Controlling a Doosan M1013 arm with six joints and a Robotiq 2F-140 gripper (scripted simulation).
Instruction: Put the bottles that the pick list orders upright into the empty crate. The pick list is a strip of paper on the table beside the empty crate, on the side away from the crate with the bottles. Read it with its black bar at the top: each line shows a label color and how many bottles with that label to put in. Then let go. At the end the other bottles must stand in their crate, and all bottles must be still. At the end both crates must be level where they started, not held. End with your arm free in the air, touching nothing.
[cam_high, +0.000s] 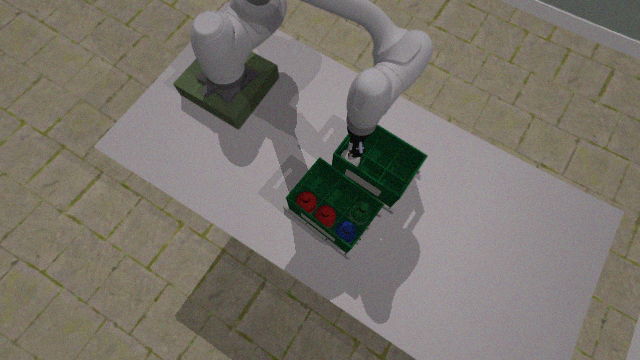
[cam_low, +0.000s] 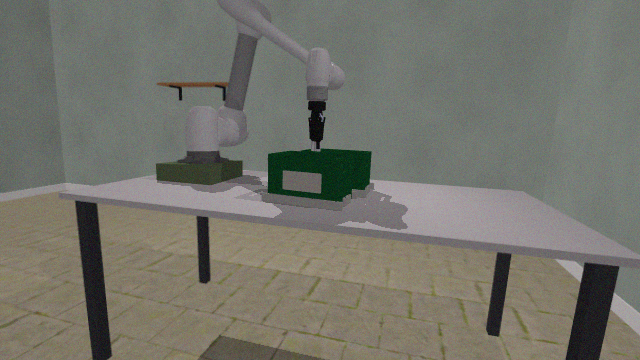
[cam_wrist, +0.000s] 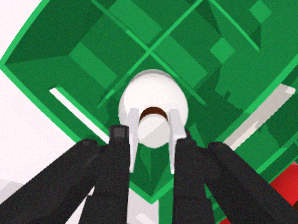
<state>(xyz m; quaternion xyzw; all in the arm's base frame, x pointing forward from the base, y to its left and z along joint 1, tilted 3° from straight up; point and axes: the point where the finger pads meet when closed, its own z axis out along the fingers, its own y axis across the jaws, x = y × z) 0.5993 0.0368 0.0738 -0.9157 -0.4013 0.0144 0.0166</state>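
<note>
Right now my hand is 80 mm above the white-capped bottle. Also, from my hand: green-capped bottle (150 mm ahead, 130 mm to the right, 90 mm below); then pick list (210 mm to the left, 180 mm below, 100 mm ahead); then blue bottle (220 mm to the right, 160 mm ahead, 90 mm below).
</note>
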